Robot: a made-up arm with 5 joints.
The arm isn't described. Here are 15 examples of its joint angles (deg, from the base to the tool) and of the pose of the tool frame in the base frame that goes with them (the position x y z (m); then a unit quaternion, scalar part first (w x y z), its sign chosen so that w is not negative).
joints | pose
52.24 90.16 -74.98 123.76 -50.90 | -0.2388 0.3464 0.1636 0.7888 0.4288 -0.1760 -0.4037
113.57 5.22 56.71 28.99 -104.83 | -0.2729 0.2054 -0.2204 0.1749 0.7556 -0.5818 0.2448
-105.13 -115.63 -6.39 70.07 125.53 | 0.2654 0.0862 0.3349 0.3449 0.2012 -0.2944 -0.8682
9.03 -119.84 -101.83 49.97 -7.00 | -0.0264 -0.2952 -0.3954 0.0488 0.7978 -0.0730 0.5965
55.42 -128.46 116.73 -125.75 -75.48 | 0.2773 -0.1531 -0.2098 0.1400 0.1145 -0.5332 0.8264
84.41 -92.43 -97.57 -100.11 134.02 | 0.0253 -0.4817 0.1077 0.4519 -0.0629 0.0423 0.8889
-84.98 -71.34 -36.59 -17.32 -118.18 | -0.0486 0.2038 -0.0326 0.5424 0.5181 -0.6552 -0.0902
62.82 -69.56 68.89 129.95 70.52 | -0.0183 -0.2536 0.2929 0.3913 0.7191 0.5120 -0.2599
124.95 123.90 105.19 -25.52 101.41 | 0.0616 -0.1208 0.4589 0.4392 0.4044 0.4649 -0.6537
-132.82 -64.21 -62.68 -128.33 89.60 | 0.2268 -0.3135 -0.0154 0.1684 -0.5551 -0.5160 -0.6303
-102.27 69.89 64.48 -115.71 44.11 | -0.3170 -0.0860 0.2136 0.9265 -0.3600 0.0539 0.0949
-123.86 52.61 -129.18 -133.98 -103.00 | -0.0827 -0.3120 -0.0461 0.7960 -0.2022 -0.4563 0.3425
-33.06 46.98 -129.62 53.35 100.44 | 0.0358 -0.3679 0.1303 0.0338 -0.8446 -0.4379 0.3062
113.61 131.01 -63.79 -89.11 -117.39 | 0.0544 -0.3749 0.2628 0.1003 0.5926 0.7071 -0.3724
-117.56 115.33 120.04 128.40 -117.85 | 0.5319 -0.1395 0.1867 0.0811 -0.0966 -0.8801 -0.4577
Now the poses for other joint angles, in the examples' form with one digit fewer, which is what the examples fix.
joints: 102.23 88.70 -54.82 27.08 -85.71
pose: 0.009 0.117 -0.332 0.446 -0.544 -0.168 -0.690
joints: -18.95 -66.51 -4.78 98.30 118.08
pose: 0.197 -0.002 -0.175 0.115 -0.552 0.339 -0.753
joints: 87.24 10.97 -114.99 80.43 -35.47
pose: -0.537 -0.005 0.303 0.812 0.578 0.006 -0.083
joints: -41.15 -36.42 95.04 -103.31 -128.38
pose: 0.191 -0.287 -0.222 0.499 -0.526 -0.683 -0.090
